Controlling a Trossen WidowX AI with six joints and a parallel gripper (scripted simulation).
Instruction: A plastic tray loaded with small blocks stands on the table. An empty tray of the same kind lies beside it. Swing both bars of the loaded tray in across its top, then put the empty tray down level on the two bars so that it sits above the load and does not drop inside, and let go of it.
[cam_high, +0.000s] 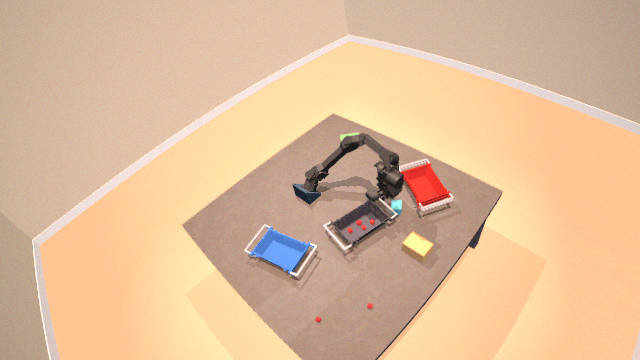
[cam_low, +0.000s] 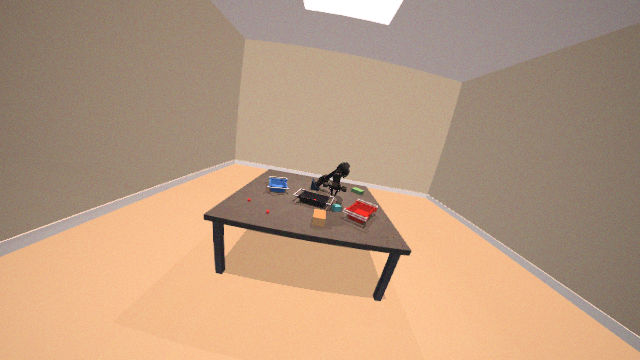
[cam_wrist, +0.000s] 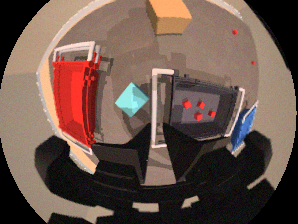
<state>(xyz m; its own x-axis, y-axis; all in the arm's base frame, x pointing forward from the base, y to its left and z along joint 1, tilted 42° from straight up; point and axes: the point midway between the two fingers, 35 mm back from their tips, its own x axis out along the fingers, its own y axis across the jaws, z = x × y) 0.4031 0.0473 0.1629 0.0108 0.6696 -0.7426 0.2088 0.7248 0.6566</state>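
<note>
Now: the cyan block 70 mm below my gripper tip, 40 mm to the left of it and 40 mm ahead of it. The rest, counted from my gripper tip: green block: 520 mm behind, 320 mm to the left, 80 mm below; yellow block: 260 mm ahead, 100 mm to the right, 70 mm below; blue tray: 510 mm to the right, 220 mm behind, 50 mm below.
</note>
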